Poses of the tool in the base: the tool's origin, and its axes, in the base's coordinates. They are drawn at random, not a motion.
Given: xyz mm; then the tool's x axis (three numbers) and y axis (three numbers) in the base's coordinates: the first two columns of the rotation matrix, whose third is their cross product.
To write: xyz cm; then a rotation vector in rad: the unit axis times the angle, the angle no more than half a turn. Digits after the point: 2 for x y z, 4 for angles.
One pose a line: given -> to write
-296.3 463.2 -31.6 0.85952 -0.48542 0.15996 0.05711 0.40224 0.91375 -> -29.63 46.32 -3.16 1.1118 -0.4394 -0.3569
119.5 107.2 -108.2 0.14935 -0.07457 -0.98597 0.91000 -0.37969 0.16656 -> 11.95 10.72 -10.82 1.5288 0.8414 -1.3826
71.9 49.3 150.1 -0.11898 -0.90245 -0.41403 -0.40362 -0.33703 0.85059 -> 7.19 4.93 15.01 1.7043 -1.4434 -1.4601
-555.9 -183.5 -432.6 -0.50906 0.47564 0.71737 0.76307 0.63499 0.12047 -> -55.59 -18.35 -43.26 -0.9622 -2.1984 -0.5664
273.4 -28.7 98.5 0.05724 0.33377 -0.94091 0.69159 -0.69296 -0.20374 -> 27.34 -2.87 9.85 2.0384 1.0344 -1.6755
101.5 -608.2 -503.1 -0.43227 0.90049 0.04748 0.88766 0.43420 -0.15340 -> 10.15 -60.82 -50.31 -1.6011 -2.5550 0.1590
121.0 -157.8 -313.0 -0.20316 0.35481 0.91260 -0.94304 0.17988 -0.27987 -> 12.10 -15.78 -31.30 0.6643 -1.2253 1.3521
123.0 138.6 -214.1 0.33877 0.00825 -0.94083 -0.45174 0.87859 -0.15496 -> 12.30 13.86 -21.41 -0.4284 1.1964 0.3116
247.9 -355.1 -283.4 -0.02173 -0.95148 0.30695 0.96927 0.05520 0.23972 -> 24.79 -35.51 -28.34 -0.0502 -0.4399 -1.5308
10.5 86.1 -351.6 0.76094 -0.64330 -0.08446 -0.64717 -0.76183 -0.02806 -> 1.05 8.61 -35.16 -2.8956 1.0619 0.1076
